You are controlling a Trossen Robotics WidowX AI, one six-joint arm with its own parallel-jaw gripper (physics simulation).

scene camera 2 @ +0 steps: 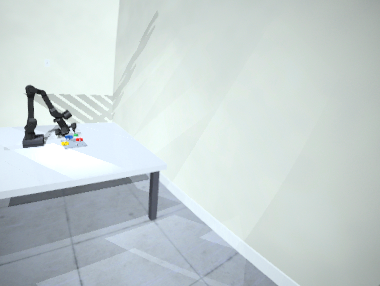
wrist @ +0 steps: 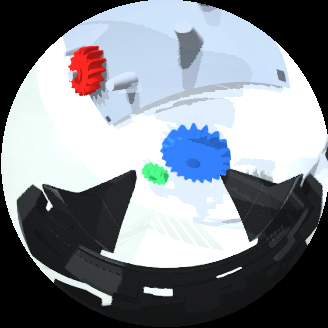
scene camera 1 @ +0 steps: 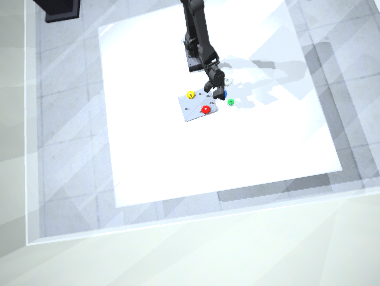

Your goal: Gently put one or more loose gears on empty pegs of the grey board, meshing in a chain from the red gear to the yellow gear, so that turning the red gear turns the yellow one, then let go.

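Places are measured from the arm's base along level axes (x ahead, y left, z up), in metres.
Where they show: gripper, between the fingertips: [scene camera 2: 70, 135] [wrist: 179, 172]; arm's base, origin of its link: [scene camera 2: 30, 138] [scene camera 1: 193, 52].
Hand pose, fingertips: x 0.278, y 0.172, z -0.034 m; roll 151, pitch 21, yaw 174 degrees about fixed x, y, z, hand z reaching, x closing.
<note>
Things, the pixels of their top centre, and the offset from my fingertips. Level surfaces: height alone.
- grey board, centre of its top: [scene camera 1: 196, 101] [scene camera 2: 72, 140] 0.031 m ahead, 0.169 m right, 0.009 m up
- red gear, centre of its top: [wrist: 74, 73] [scene camera 1: 205, 109] 0.082 m ahead, 0.115 m right, 0.003 m up
- yellow gear, centre of its top: [scene camera 1: 190, 93] [scene camera 2: 65, 142] 0.025 m back, 0.204 m right, 0.004 m up
- blue gear, centre of its top: [wrist: 192, 163] [scene camera 1: 221, 93] [scene camera 2: 68, 136] 0.011 m back, 0.012 m right, 0.004 m down
- small green gear, centre of its top: [wrist: 152, 177] [scene camera 1: 230, 101] [scene camera 2: 75, 134] 0.043 m ahead, 0.038 m left, 0.005 m down
- pale white gear, centre of its top: [scene camera 1: 227, 80] 0.097 m back, 0.026 m left, 0.005 m down
- white table, height of its surface: 0.022 m down
The grey board [scene camera 1: 195, 104] [wrist: 155, 55] carries the red gear [scene camera 1: 206, 109] [scene camera 2: 79, 140] [wrist: 88, 71] and the yellow gear [scene camera 1: 191, 94] [scene camera 2: 65, 143]. Two bare pegs show near the board's edge in the wrist view, a thick one [wrist: 186, 37] and another [wrist: 124, 81] beside the red gear. The blue gear [scene camera 1: 225, 94] [scene camera 2: 69, 137] [wrist: 196, 154] and the small green gear [scene camera 1: 230, 102] [scene camera 2: 76, 135] [wrist: 155, 173] lie loose off the board. My gripper [scene camera 1: 214, 92] [scene camera 2: 67, 133] [wrist: 179, 172] is open and empty, low by the blue gear, which appears near the right fingertip in the wrist view.
A pale white gear [scene camera 1: 228, 81] lies near the arm; grey teeth show beyond the right finger in the wrist view. The arm's base [scene camera 2: 33, 142] stands on the white table [scene camera 1: 150, 160] [scene camera 2: 125, 161], behind the board.
</note>
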